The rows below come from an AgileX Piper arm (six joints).
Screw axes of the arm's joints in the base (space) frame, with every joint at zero. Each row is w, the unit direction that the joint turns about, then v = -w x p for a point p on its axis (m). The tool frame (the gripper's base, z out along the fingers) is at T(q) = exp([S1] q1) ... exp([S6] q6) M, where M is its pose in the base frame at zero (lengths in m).
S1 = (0, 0, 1, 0, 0, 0)
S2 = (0, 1, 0, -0.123, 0, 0)
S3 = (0, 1, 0, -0.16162, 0, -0.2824)
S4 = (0.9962, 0, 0.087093, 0, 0.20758, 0)
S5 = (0, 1, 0, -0.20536, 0, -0.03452)
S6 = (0.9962, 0, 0.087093, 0, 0.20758, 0)
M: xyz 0.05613 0 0.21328 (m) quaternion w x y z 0.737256 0 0.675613 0
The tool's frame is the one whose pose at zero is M.
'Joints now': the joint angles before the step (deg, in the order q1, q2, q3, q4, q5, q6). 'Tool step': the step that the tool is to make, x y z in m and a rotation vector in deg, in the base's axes. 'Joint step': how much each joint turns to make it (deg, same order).
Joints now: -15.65 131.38 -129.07 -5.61 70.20 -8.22
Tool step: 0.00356 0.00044 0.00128 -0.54 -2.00 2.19
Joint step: 0.00 0.00 0.00 0.89 -2.27 -2.14
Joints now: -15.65 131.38 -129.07 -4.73 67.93 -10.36
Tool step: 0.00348 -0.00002 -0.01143 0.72 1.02 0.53
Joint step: 0.00 1.34 -0.08 0.64 -0.13 -0.55
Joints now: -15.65 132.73 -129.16 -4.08 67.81 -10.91
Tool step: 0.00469 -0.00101 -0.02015 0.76 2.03 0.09
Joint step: 0.00 2.27 0.00 0.22 -0.12 -0.09
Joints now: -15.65 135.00 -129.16 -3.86 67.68 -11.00
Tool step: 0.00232 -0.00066 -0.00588 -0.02 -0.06 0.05
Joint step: 0.00 0.71 0.00 0.00 -0.77 0.00
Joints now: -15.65 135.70 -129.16 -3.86 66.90 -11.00
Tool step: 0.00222 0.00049 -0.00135 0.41 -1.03 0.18
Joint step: 0.00 0.22 0.00 0.73 -1.11 -0.15
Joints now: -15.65 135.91 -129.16 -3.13 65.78 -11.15
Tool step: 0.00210 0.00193 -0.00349 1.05 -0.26 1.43
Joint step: 0.00 0.47 -0.13 1.69 -0.37 -1.60
